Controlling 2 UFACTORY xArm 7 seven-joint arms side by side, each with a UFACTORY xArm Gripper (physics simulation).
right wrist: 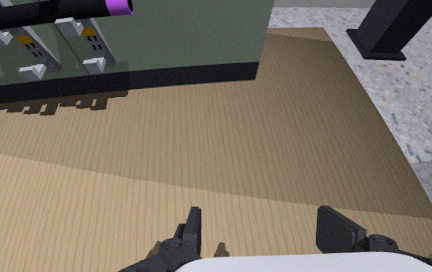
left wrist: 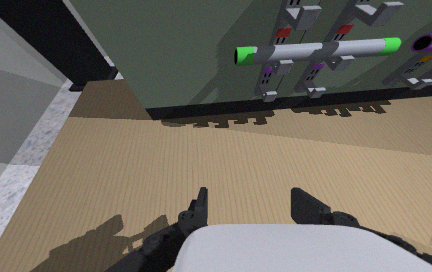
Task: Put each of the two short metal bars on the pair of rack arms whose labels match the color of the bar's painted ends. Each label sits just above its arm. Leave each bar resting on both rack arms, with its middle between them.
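Frame: origin at the left arm's base, x left, y back, z up, level; metres.
Seen in the pictures: left gripper, fingertip midpoint: (left wrist: 248,201); right gripper, fingertip midpoint: (right wrist: 259,226).
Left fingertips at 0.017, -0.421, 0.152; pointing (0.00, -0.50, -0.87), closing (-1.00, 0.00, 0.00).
Note:
Pixels of each thing's top centre, then the offset from my left fingertips to it, as dx, dy, dz. Level surfaces: height alone.
- grey bar with green ends, top centre: (left wrist: 320,43) -0.160, -0.265, +0.021
- black bar with purple ends, top centre: (right wrist: 24,4) -0.547, -0.315, +0.021
- wooden table, surface height: dz -0.218
A grey bar with green ends (left wrist: 318,49) lies across two rack arms (left wrist: 283,67) (left wrist: 343,62) in the left wrist view. Red labels (left wrist: 283,33) (left wrist: 345,29) sit just above these arms. Its middle lies between them. A black bar with purple ends (right wrist: 75,11) lies at the upper left of the right wrist view, at a rack arm (right wrist: 68,27); the labels above that arm are out of view. Its purple end (left wrist: 423,42) shows at the right edge of the left wrist view. My left gripper (left wrist: 248,201) and my right gripper (right wrist: 259,226) are open, empty and apart from the bars.
Purple labels (left wrist: 268,70) (left wrist: 317,66) sit above the lowest left arms (left wrist: 270,95) (left wrist: 316,92). Orange labels (right wrist: 25,39) (right wrist: 89,31) sit above the lowest right arms (right wrist: 33,71) (right wrist: 94,65). The green panel (left wrist: 165,55) (right wrist: 200,40) stands on the wooden table (left wrist: 150,165) (right wrist: 225,130).

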